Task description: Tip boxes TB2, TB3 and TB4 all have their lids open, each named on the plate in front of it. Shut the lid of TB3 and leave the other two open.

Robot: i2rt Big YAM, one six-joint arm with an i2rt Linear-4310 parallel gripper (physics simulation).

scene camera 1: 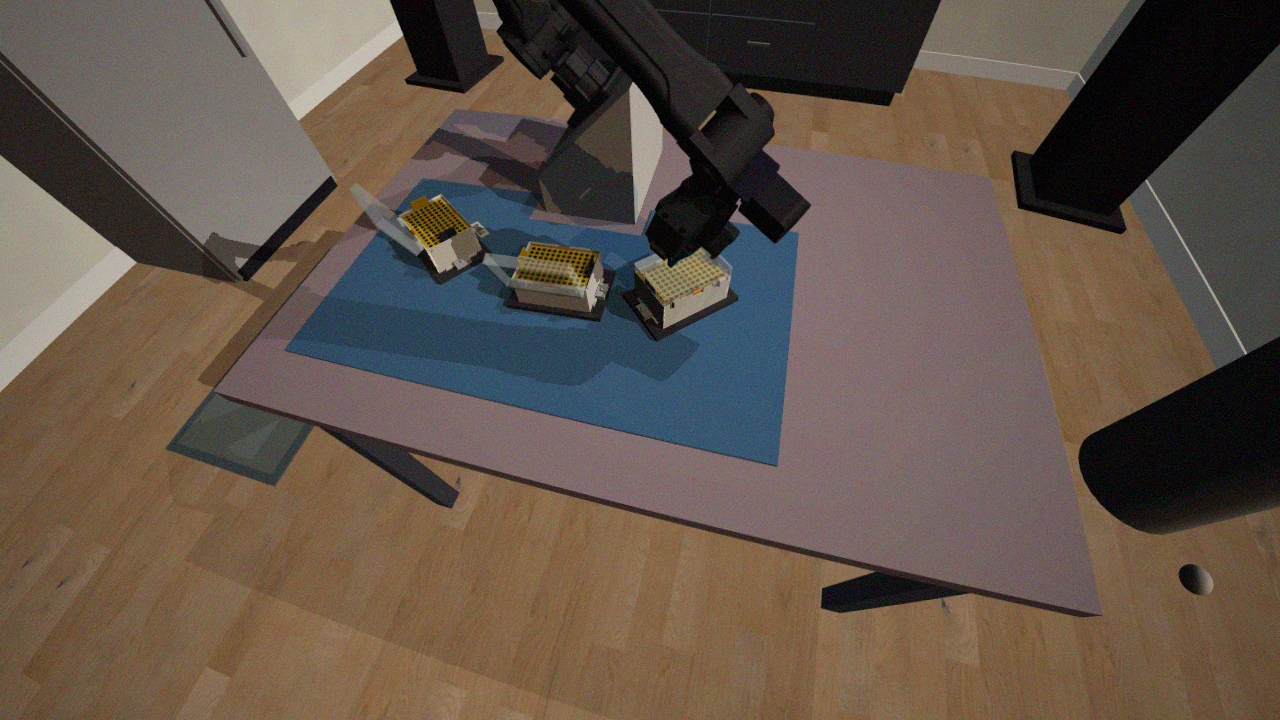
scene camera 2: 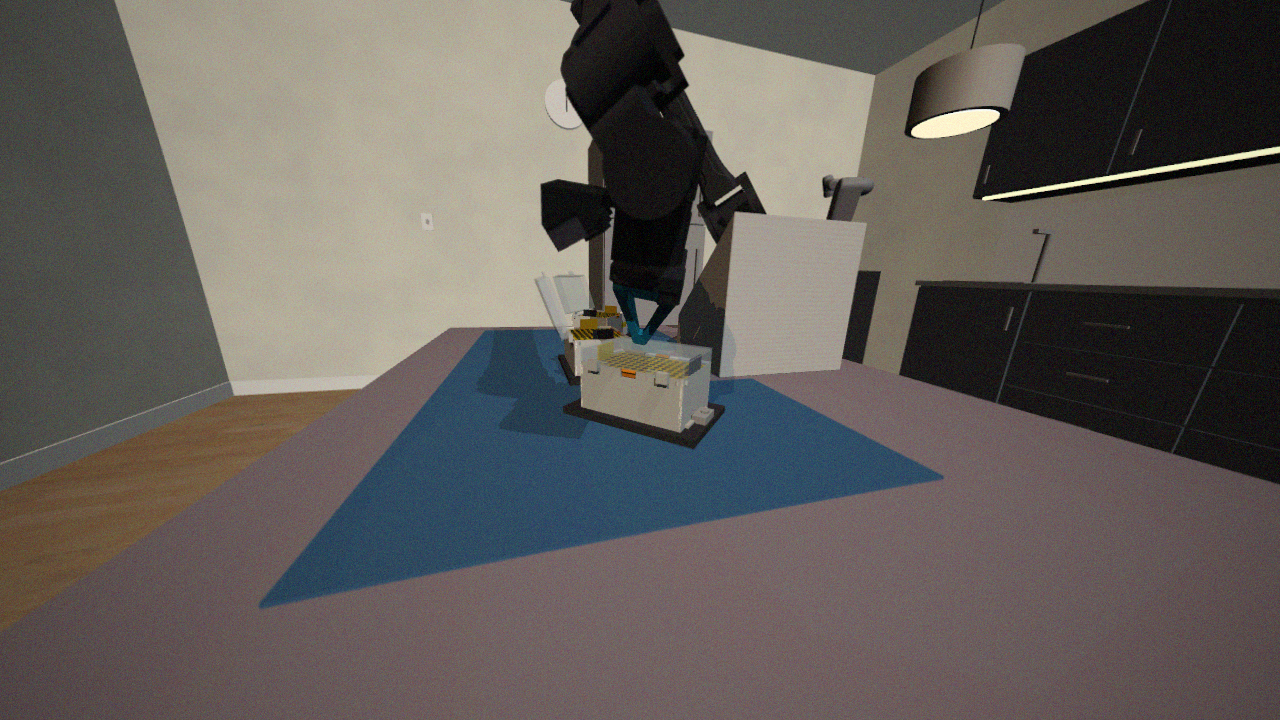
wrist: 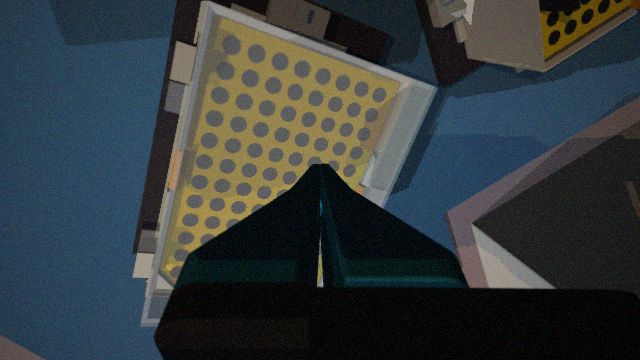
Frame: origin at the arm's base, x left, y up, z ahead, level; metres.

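Where they show: gripper, fingertip midpoint: (scene camera 1: 671,264) (scene camera 2: 639,343) (wrist: 320,178); arm's base, origin of the base link: (scene camera 1: 599,99) (scene camera 2: 761,273).
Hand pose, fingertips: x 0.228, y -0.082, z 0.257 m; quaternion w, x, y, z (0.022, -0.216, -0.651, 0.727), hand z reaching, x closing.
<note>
Things, the pixels of their centre, and the offset from my fingertips. Level surfaces: height alone.
- row, body centre: (wrist: 291,172) (scene camera 2: 651,378) (scene camera 1: 677,277) dx +0.006, dy -0.040, dz -0.015 m
- left tip box, body centre: (scene camera 1: 446,230) (scene camera 2: 605,326) dx -0.417, dy -0.046, dz +0.015 m
- blue mat, its level: dy -0.079 m
- mauve table, its level: dy -0.082 m
The tip box at the right of the row (scene camera 1: 684,291) (scene camera 2: 635,394) (wrist: 280,130) has its clear lid down over the yellow rack; whether it is fully seated I cannot tell. The middle tip box (scene camera 1: 556,284) (wrist: 505,35) and the left tip box (scene camera 1: 447,246) have clear lids standing open, tilted left in scene camera 1. In scene camera 2 these two overlap behind the near box. The names TB2, TB3 and TB4 are not readable in these views. My gripper (scene camera 2: 639,338) (wrist: 320,178) is shut and empty, its tips at or just above the near box's lid; contact is unclear.
The boxes stand on dark bases on a blue mat (scene camera 1: 716,411) (scene camera 2: 501,510) on the mauve table (scene camera 1: 904,358) (scene camera 2: 716,608). A large pale block (scene camera 1: 646,152) (scene camera 2: 792,295) stands behind the boxes, close to the arm.
</note>
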